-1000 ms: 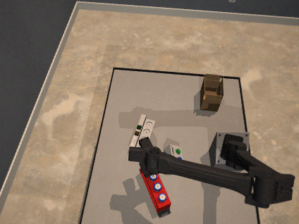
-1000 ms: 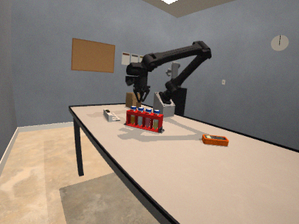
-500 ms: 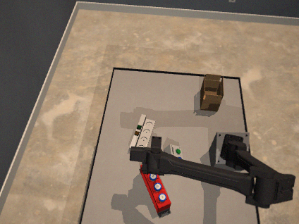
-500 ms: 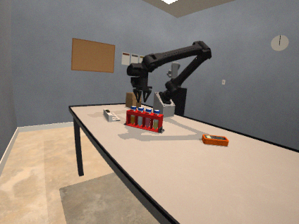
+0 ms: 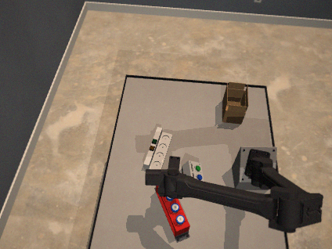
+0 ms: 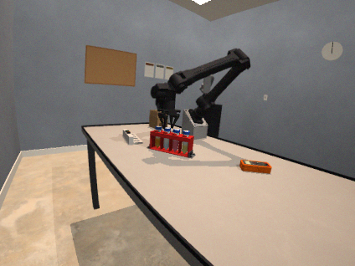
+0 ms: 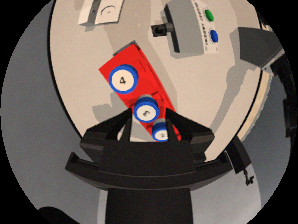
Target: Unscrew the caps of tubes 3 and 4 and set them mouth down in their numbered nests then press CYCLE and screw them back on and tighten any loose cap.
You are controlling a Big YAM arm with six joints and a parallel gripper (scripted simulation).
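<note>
The blue tube cap lies 50 mm to the right of my hand, 30 mm ahead of it and 10 mm below it. From my hand the other things lie so: green key (170 mm to the right, 110 mm behind, 60 mm below); key housing (150 mm to the right, 90 mm behind, 70 mm below); blue key (130 mm to the right, 120 mm behind, 60 mm below).
</note>
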